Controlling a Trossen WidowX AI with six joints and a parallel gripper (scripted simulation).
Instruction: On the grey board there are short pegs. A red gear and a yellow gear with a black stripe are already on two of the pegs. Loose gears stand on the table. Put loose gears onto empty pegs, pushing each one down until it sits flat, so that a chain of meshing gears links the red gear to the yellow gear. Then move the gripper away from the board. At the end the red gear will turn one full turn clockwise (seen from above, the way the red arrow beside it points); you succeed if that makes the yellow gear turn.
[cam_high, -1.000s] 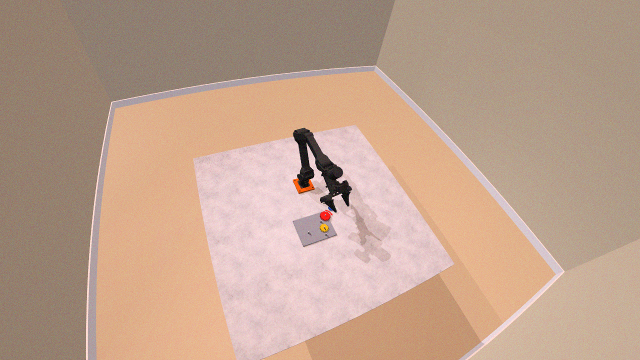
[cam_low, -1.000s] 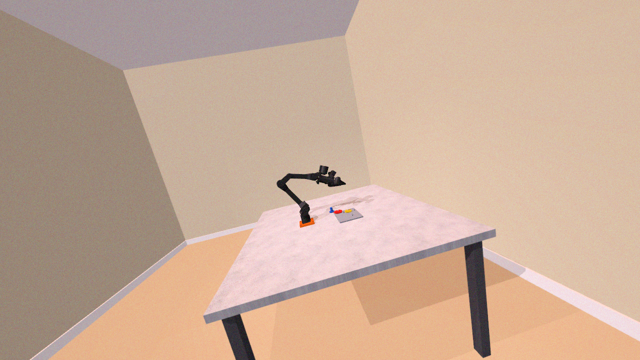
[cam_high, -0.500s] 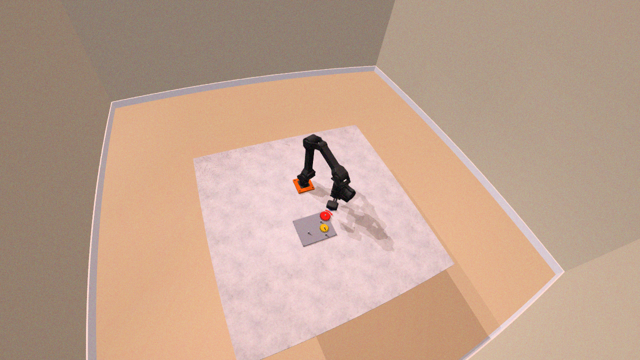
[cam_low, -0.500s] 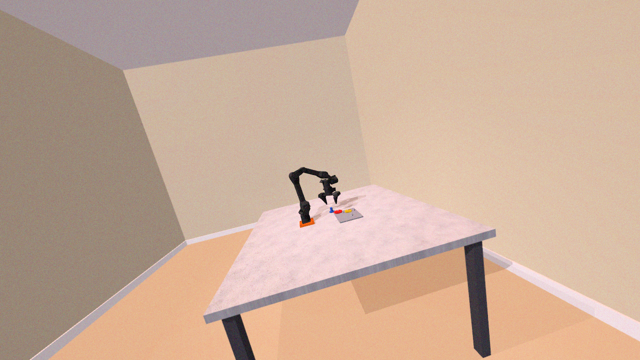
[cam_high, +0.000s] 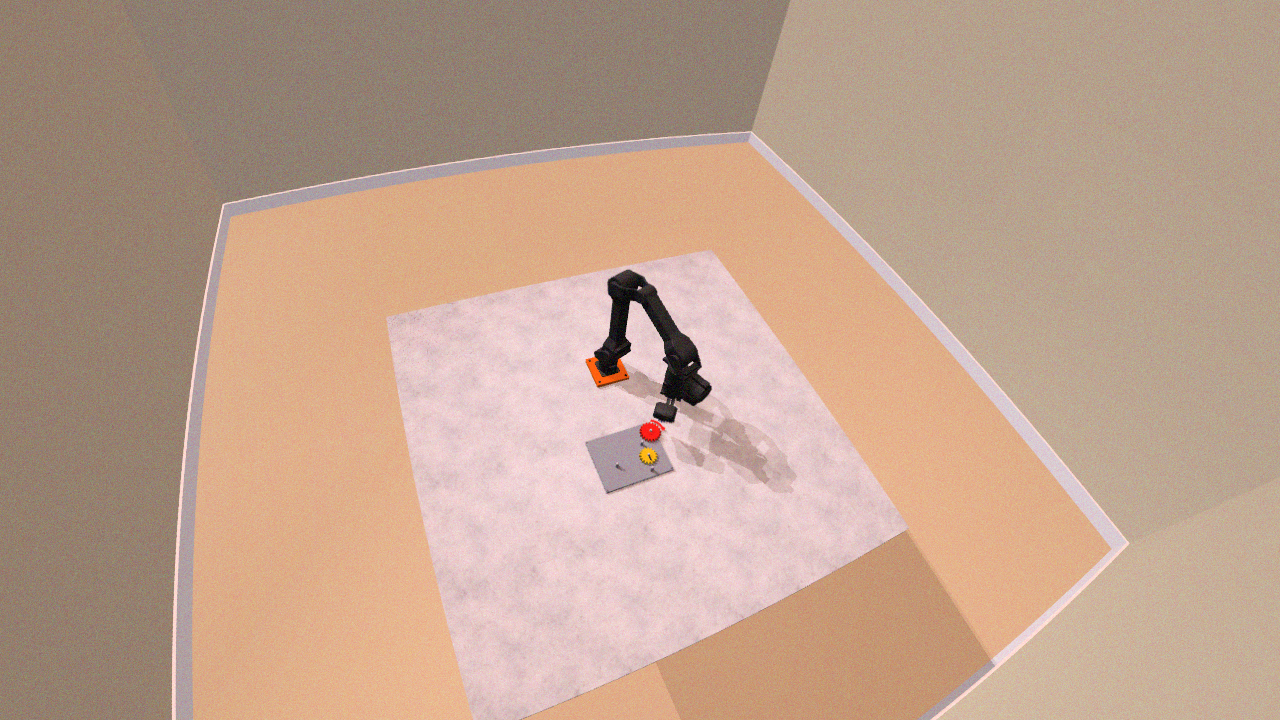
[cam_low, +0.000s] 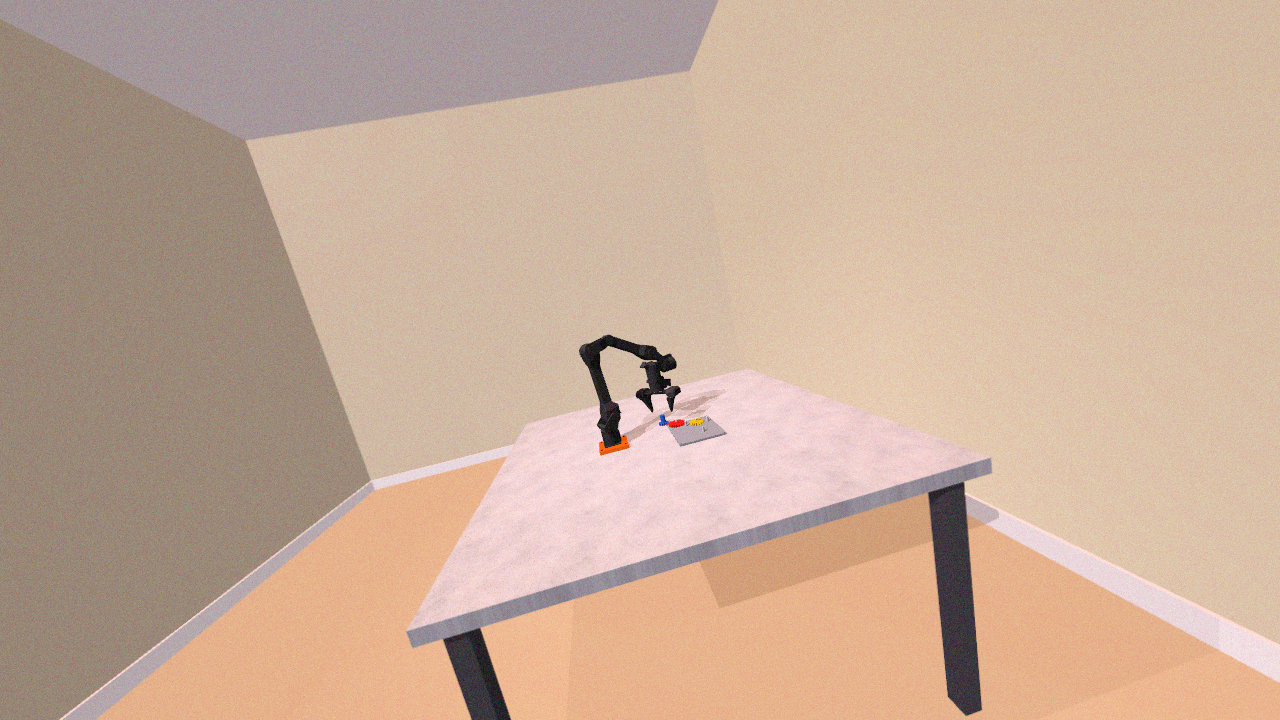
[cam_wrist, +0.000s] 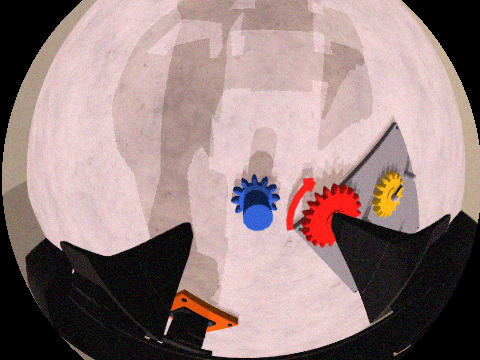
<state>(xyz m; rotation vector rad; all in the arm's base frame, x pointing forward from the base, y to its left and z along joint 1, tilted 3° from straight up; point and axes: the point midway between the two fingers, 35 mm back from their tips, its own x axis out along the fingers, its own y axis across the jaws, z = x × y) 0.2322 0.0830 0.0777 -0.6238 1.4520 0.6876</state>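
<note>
My gripper tip is 4 cm above the blue gear. Also, from my gripper tip: yellow gear (11 cm to the right, 11 cm ahead, 4 cm below); red arrow (5 cm below, 3 cm to the right, 2 cm ahead); red gear (6 cm to the right, 4 cm below, 4 cm ahead).
</note>
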